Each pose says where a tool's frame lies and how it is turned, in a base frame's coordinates. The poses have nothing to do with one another.
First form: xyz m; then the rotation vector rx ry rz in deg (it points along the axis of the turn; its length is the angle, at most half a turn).
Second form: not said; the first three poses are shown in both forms.
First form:
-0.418, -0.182, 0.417, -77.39, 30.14, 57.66
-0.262, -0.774, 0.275, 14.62, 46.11, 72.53
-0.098, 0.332, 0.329, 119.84, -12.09, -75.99
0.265, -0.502, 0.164, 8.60, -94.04, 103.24
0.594, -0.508, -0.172, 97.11, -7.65, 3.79
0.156, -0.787, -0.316, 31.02, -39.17, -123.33
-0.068, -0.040, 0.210, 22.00, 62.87, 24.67
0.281, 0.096, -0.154, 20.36, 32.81, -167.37
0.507, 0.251, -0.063, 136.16, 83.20, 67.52
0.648, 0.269, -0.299, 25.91, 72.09, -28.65
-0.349, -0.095, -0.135, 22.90, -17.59, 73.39
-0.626, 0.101, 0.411, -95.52, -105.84, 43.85
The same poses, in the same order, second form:
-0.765, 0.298, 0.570, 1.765, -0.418, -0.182, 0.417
0.168, 0.529, 0.832, 1.522, -0.262, -0.774, 0.275
0.841, -0.085, -0.534, 2.486, -0.098, 0.332, 0.329
0.061, -0.672, 0.738, 2.442, 0.265, -0.502, 0.164
0.996, -0.078, 0.039, 1.701, 0.594, -0.508, -0.172
0.233, -0.294, -0.927, 2.322, 0.156, -0.787, -0.316
0.310, 0.885, 0.347, 1.240, -0.068, -0.040, 0.210
0.119, 0.191, -0.974, 2.998, 0.281, 0.096, -0.154
0.786, 0.480, 0.390, 3.024, 0.507, 0.251, -0.063
0.317, 0.881, -0.350, 1.427, 0.648, 0.269, -0.299
0.290, -0.223, 0.931, 1.376, -0.349, -0.095, -0.135
-0.640, -0.710, 0.294, 2.603, -0.626, 0.101, 0.411

